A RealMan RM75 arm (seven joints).
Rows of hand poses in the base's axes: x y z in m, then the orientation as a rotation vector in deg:
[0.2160, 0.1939, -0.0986, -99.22, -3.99, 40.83]
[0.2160, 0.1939, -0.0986, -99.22, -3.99, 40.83]
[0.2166, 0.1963, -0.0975, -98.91, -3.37, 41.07]
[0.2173, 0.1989, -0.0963, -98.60, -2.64, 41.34]
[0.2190, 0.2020, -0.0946, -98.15, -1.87, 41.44]
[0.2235, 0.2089, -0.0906, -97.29, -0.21, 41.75]
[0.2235, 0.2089, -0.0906, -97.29, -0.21, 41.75]
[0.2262, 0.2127, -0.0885, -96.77, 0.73, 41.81]
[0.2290, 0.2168, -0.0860, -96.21, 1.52, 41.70]
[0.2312, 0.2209, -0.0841, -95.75, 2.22, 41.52]
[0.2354, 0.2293, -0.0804, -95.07, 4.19, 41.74]
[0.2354, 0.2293, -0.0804, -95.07, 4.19, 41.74]
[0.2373, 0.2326, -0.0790, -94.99, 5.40, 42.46]
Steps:
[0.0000, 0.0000, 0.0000, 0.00, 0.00, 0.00]
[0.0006, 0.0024, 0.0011, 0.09, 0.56, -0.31]
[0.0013, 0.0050, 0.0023, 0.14, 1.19, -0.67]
[0.0030, 0.0081, 0.0040, 0.34, 1.77, -1.17]
[0.0075, 0.0150, 0.0080, 0.64, 3.06, -2.19]
[0.0075, 0.0150, 0.0080, 0.64, 3.06, -2.19]
[0.0102, 0.0188, 0.0101, 0.86, 3.73, -2.84]
[0.0130, 0.0229, 0.0126, 1.18, 4.23, -3.49]
[0.0152, 0.0270, 0.0145, 1.45, 4.61, -4.12]
[0.0194, 0.0354, 0.0182, 1.48, 5.97, -5.36]
[0.0194, 0.0354, 0.0182, 1.48, 5.97, -5.36]
[0.0213, 0.0387, 0.0196, 1.06, 7.07, -5.71]

